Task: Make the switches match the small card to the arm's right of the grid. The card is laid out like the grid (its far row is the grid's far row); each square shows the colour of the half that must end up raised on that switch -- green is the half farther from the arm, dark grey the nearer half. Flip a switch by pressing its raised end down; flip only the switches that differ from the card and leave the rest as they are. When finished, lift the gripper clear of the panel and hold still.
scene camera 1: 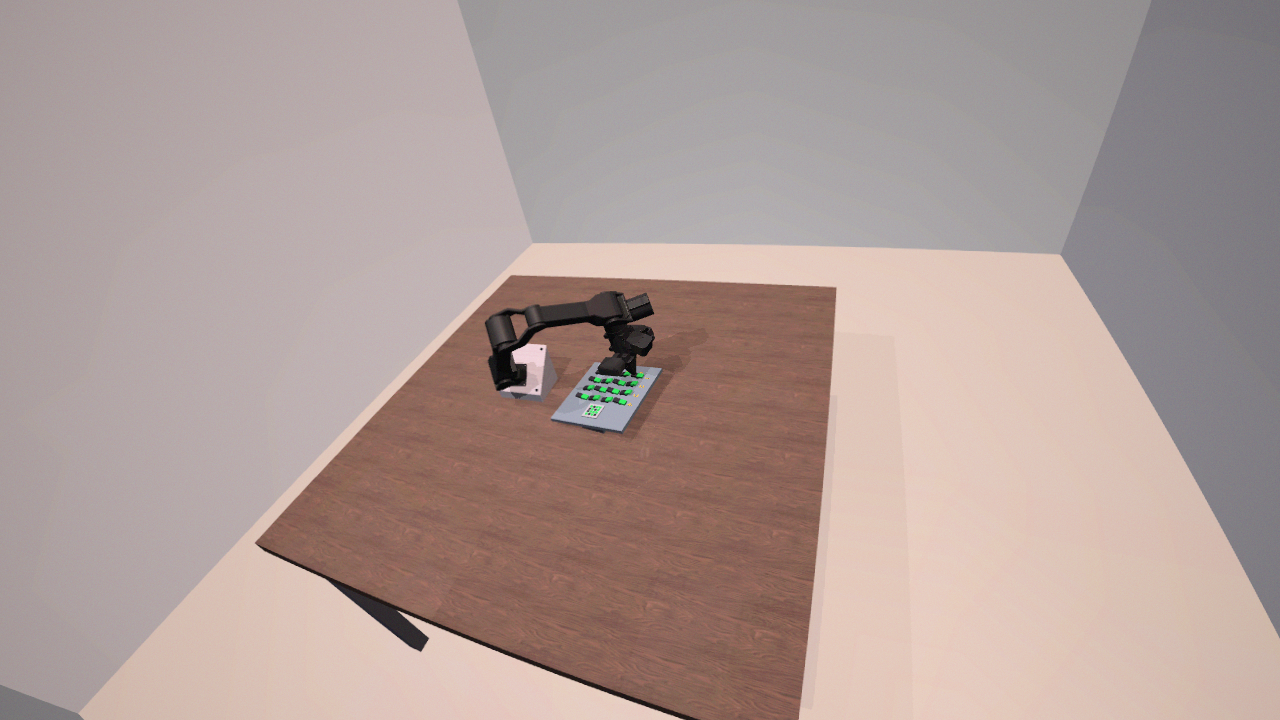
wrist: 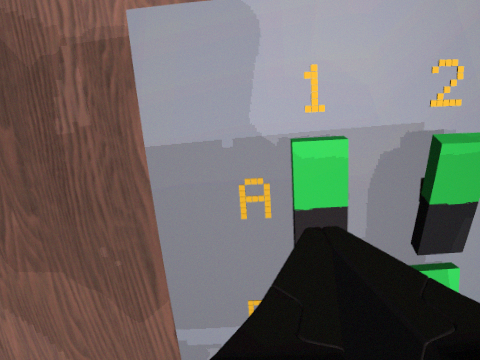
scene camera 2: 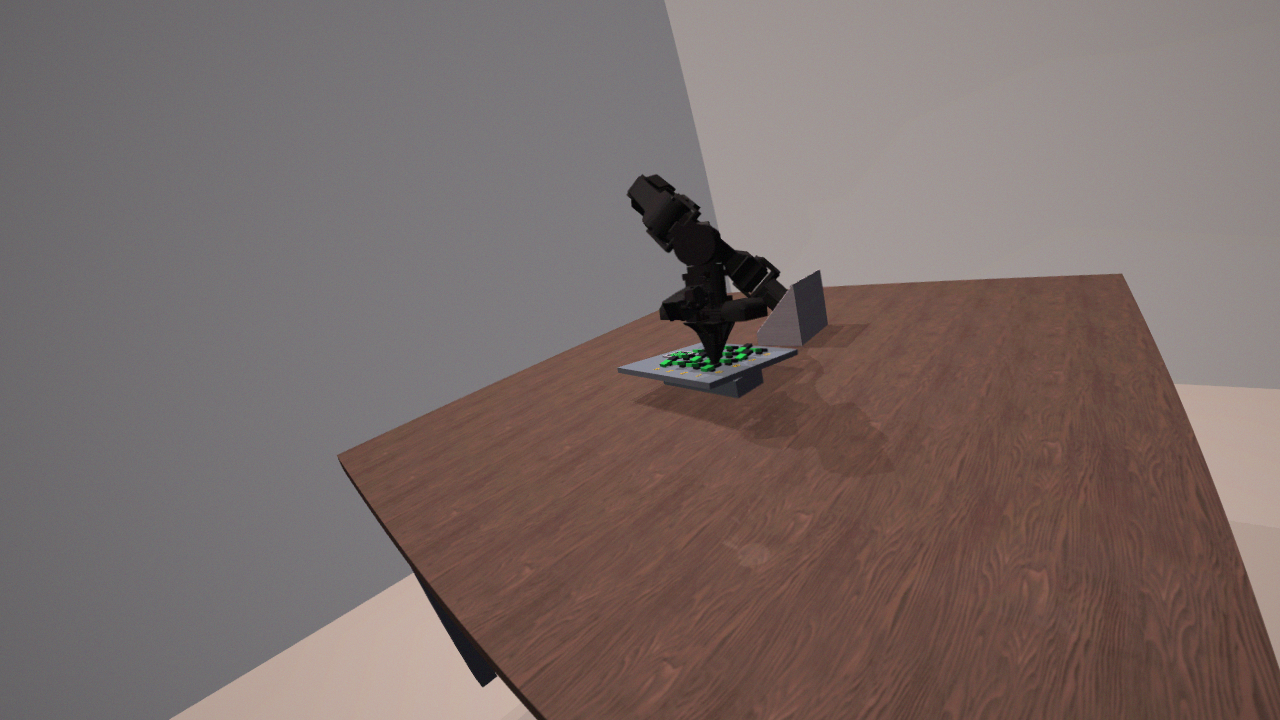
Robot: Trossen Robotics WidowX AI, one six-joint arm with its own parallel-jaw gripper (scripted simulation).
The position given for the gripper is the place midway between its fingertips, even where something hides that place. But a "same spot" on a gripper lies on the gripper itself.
Labels:
gripper: scene camera 1; wrist 320,243; scene camera 2
same spot on gripper: (scene camera 1: pixel 630 359) = (scene camera 2: pixel 689 322)

